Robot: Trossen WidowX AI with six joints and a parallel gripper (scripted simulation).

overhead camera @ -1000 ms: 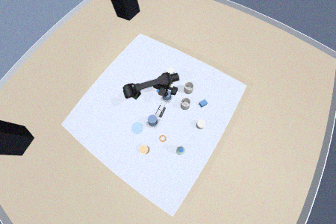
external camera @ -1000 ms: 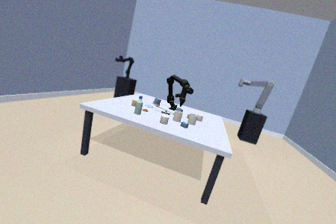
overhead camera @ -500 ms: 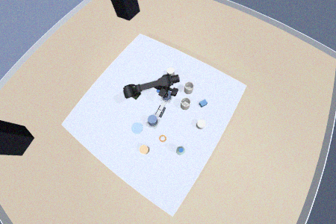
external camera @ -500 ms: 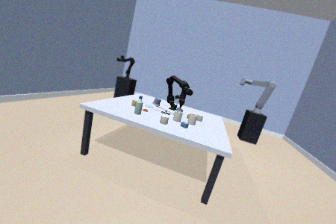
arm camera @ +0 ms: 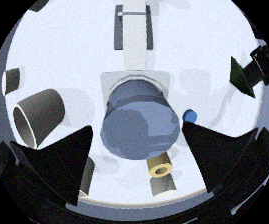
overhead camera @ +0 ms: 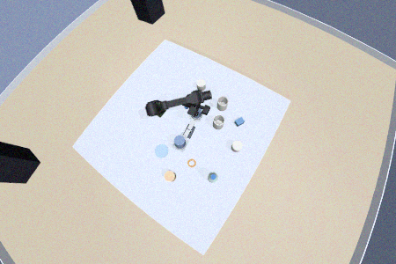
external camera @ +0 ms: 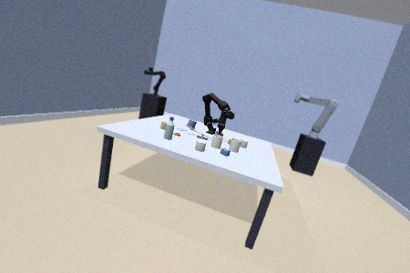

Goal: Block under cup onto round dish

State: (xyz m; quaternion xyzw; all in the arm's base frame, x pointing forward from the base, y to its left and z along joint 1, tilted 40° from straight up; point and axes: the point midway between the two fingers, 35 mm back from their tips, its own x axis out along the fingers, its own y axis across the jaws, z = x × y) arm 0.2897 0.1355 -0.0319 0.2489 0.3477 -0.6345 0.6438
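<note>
Right now the blue cup is 2 cm to the left of my gripper tip and 2 cm below it. The rest, counted from my gripper tip: pale blue round dish 7 cm behind, 37 cm to the right, 8 cm below; then orange cylinder 11 cm ahead, 47 cm to the right, 4 cm below; then blue block 30 cm ahead, 12 cm to the left, 6 cm below.
</note>
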